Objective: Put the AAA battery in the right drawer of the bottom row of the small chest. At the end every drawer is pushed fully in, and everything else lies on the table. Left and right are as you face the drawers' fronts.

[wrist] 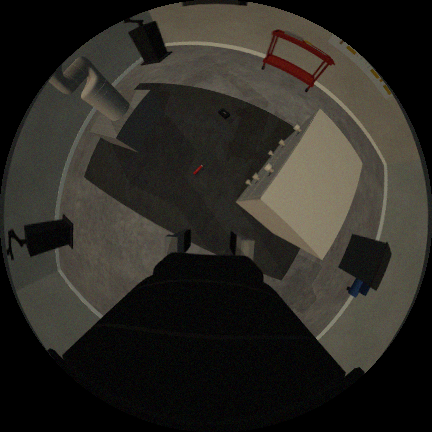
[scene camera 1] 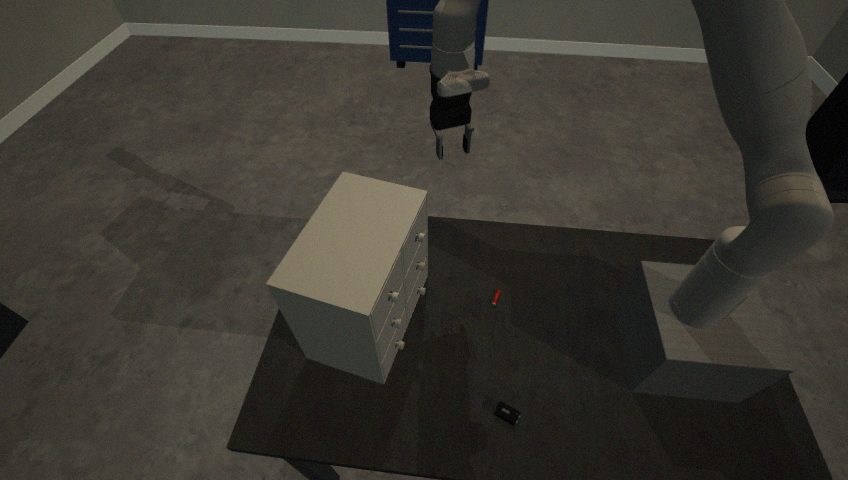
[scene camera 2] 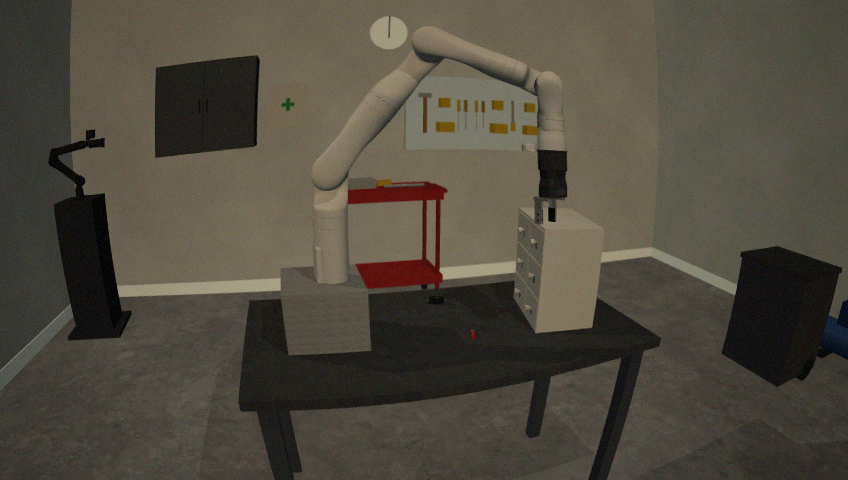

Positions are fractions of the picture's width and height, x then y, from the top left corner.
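Wrist view: cream chest (wrist: 0.71, 0.47) and my gripper (wrist: 0.48, 0.55) visible. Scene camera 1: the chest (scene camera 1: 0.39, 0.60) visible. Scene camera 2: the chest (scene camera 2: 0.68, 0.51) visible as well.
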